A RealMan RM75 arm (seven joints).
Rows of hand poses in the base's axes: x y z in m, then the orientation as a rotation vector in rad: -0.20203 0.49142 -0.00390 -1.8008 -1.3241 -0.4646; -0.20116 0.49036 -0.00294 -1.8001 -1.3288 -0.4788; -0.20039 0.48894 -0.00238 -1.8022 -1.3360 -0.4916; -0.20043 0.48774 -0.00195 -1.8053 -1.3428 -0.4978; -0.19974 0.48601 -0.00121 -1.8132 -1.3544 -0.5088; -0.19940 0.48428 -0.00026 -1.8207 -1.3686 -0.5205; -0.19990 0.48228 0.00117 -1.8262 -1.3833 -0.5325; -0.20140 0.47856 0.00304 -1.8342 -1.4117 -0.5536; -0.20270 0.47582 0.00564 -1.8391 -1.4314 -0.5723; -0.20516 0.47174 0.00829 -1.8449 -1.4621 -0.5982; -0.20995 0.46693 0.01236 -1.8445 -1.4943 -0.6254; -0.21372 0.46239 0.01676 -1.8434 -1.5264 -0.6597; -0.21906 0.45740 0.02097 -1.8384 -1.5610 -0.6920; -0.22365 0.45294 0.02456 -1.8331 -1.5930 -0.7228; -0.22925 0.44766 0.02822 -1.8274 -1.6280 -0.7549; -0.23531 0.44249 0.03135 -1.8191 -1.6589 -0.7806; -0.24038 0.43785 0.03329 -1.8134 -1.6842 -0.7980; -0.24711 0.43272 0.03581 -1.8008 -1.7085 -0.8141; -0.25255 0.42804 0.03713 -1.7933 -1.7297 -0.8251; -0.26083 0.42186 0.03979 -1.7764 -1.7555 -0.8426
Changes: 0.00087 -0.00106 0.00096 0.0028 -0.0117 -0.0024; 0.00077 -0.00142 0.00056 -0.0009 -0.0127 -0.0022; -0.00004 -0.00120 0.00043 -0.0035 -0.0083 -0.0006; 0.00069 -0.00173 0.00074 -0.0079 -0.0148 -0.0025; 0.00034 -0.00173 0.00095 -0.0086 -0.0166 -0.0013; -0.00050 -0.00200 0.00143 -0.0074 -0.0167 -0.0002; -0.00150 -0.00372 0.00187 -0.0132 -0.0305 0.0018; -0.00130 -0.00274 0.00260 -0.0076 -0.0237 0.0002; -0.00246 -0.00408 0.00265 -0.0118 -0.0344 0.0022; -0.00479 -0.00481 0.00407 -0.0083 -0.0350 0.0058; -0.00377 -0.00454 0.00440 -0.0061 -0.0395 0.0037; -0.00534 -0.00499 0.00421 -0.0060 -0.0389 0.0074; -0.00459 -0.00446 0.00359 -0.0053 -0.0365 0.0067; -0.00560 -0.00528 0.00366 -0.0068 -0.0389 0.0074; -0.00606 -0.00517 0.00313 -0.0052 -0.0322 0.0090; -0.00507 -0.00464 0.00194 -0.0062 -0.0241 0.0075; -0.00673 -0.00513 0.00252 -0.0021 -0.0218 0.0117; -0.00544 -0.00468 0.00132 -0.0049 -0.0176 0.0087; -0.00828 -0.00618 0.00266 -0.0006 -0.0231 0.0143
